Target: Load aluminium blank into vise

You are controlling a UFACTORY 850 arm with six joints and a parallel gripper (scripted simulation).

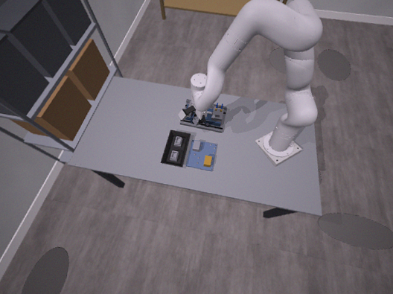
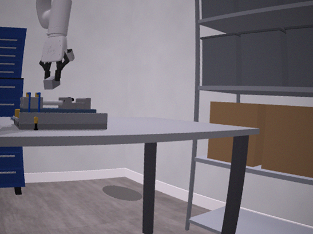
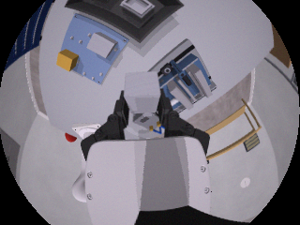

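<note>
The brass blank is 19 cm to the left of my hand, 15 cm below it and 13 cm behind it.
</note>
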